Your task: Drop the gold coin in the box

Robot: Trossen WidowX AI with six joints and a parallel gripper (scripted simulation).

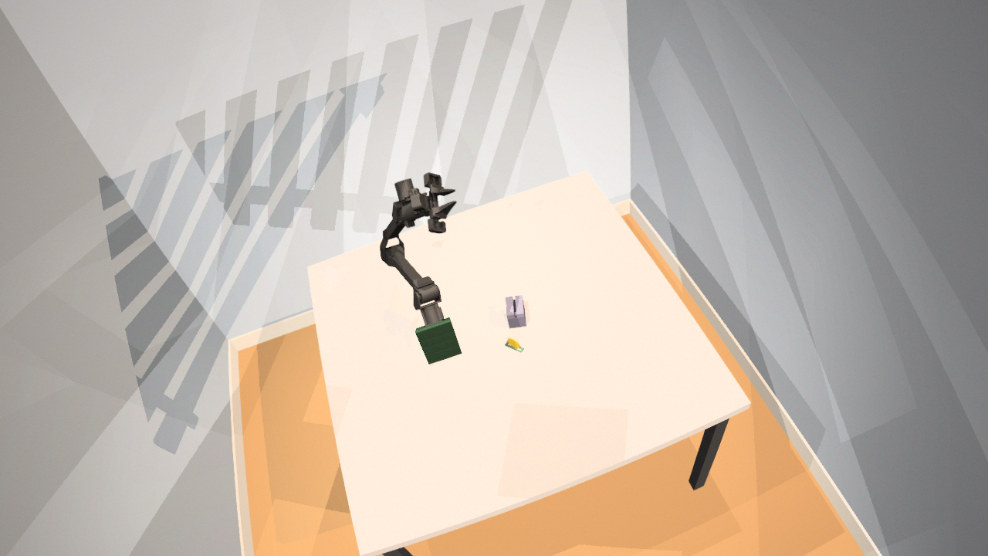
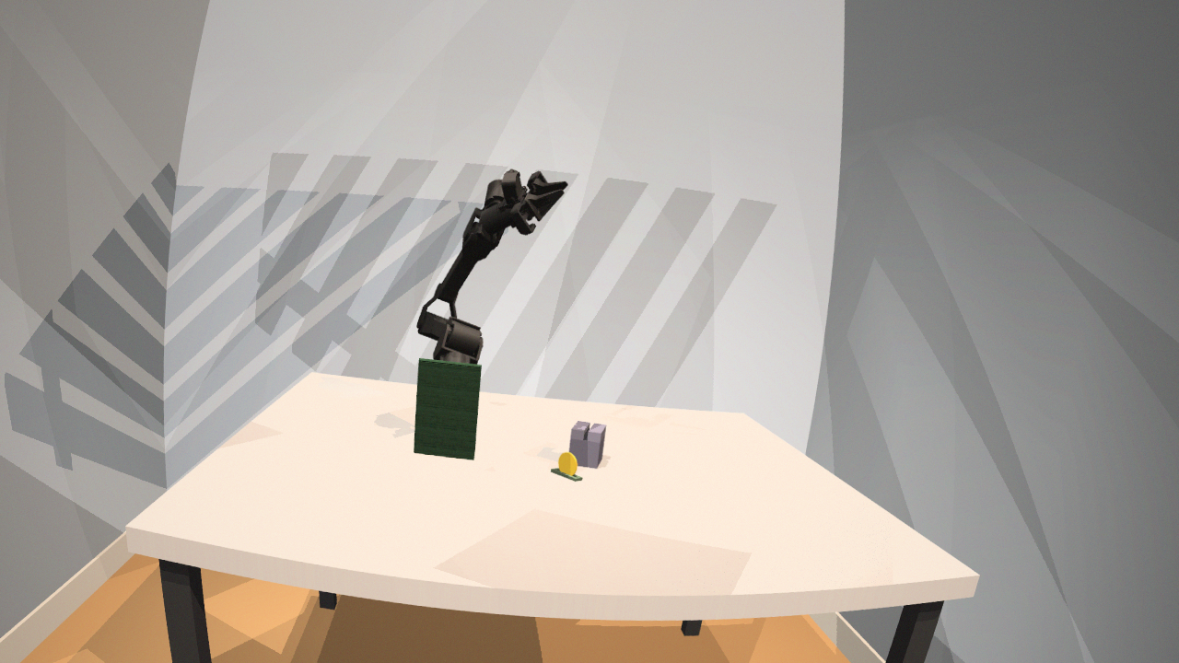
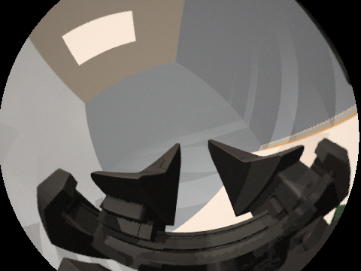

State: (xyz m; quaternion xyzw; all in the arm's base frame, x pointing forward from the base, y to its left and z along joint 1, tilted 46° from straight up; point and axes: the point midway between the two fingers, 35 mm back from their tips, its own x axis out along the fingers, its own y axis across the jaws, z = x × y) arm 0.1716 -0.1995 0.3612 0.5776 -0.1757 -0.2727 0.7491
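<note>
Now: the gold coin 53 cm below my gripper tip, 20 cm to the right of it and 6 cm ahead of it.
</note>
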